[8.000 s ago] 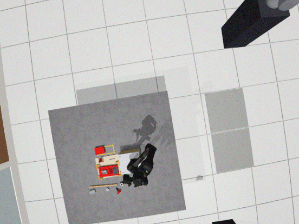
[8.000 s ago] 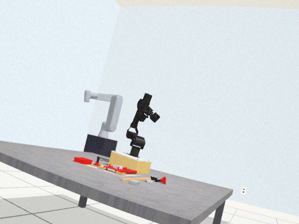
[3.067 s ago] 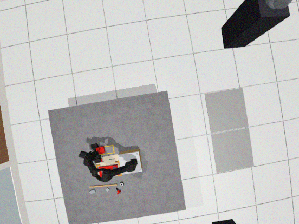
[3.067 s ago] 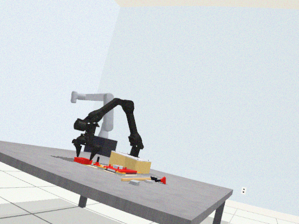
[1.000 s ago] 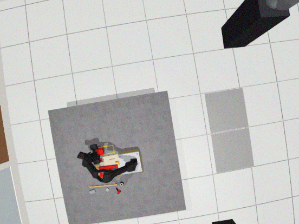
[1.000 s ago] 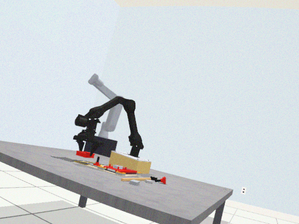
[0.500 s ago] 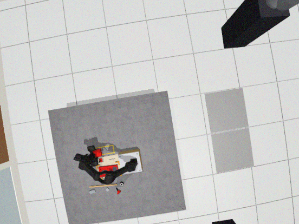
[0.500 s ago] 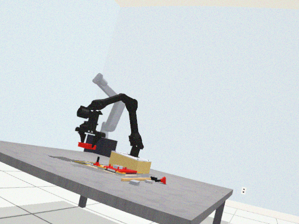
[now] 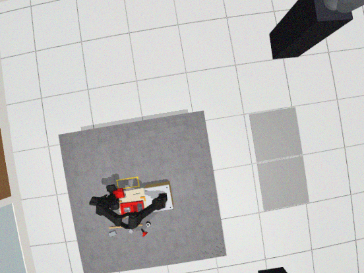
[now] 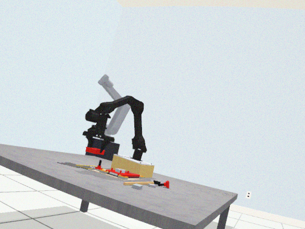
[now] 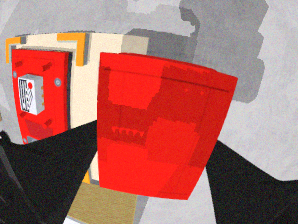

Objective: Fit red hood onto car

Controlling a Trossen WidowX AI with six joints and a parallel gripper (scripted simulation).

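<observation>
The grey engine block lies 3 cm behind my gripper tip, 18 cm to the left of it and 8 cm below it. Also, from my gripper tip: cream jig 7 cm behind, 14 cm to the left, 9 cm below; red hood 1 cm above; wooden stick 1 cm ahead, 33 cm to the left, 9 cm below.
</observation>
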